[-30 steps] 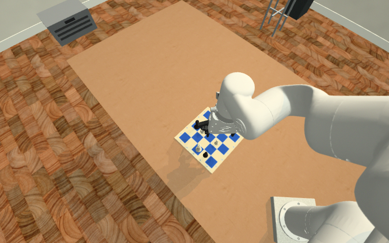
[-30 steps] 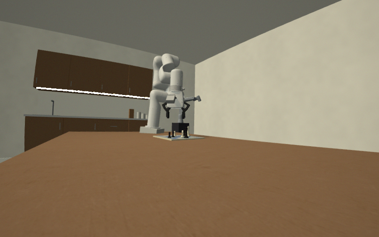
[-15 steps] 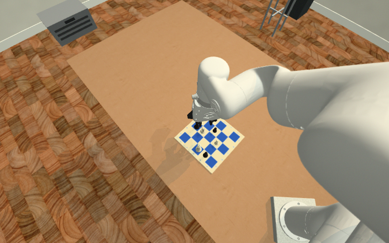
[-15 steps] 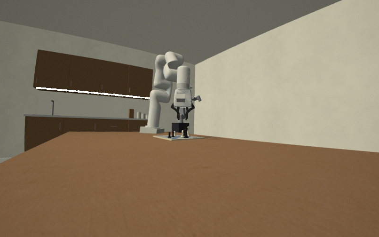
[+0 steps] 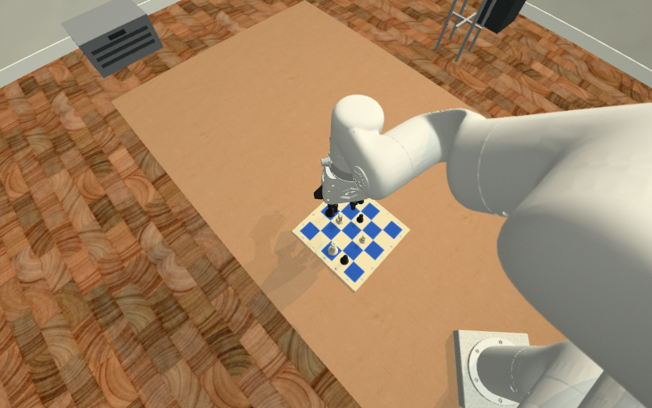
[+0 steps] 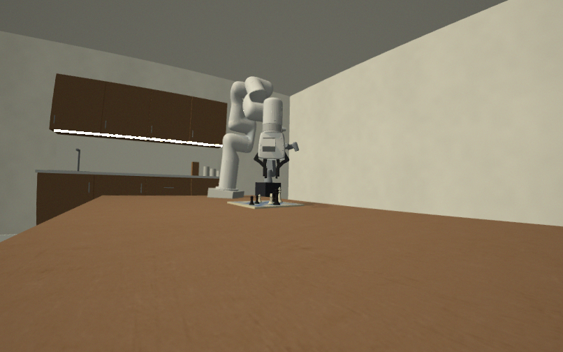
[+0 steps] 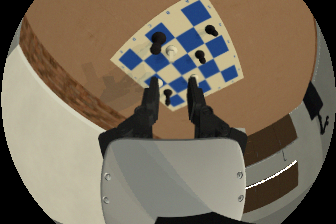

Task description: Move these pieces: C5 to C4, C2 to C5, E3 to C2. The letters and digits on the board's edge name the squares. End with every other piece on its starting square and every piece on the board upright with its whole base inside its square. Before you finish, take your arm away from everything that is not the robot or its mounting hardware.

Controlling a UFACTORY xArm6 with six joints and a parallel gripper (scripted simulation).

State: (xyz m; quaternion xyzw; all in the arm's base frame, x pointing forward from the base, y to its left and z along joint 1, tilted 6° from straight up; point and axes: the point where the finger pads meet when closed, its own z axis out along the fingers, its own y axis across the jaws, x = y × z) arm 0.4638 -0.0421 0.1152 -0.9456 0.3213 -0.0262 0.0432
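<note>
Right now the blue-and-cream chessboard is 4 cm behind my hand and 12 cm below it. Also, from my hand: white pawn 8 cm behind, 10 cm below; then white chess piece 4 cm behind, 7 cm to the left, 8 cm below; then black pawn 8 cm behind, 7 cm to the left, 10 cm below.
</note>
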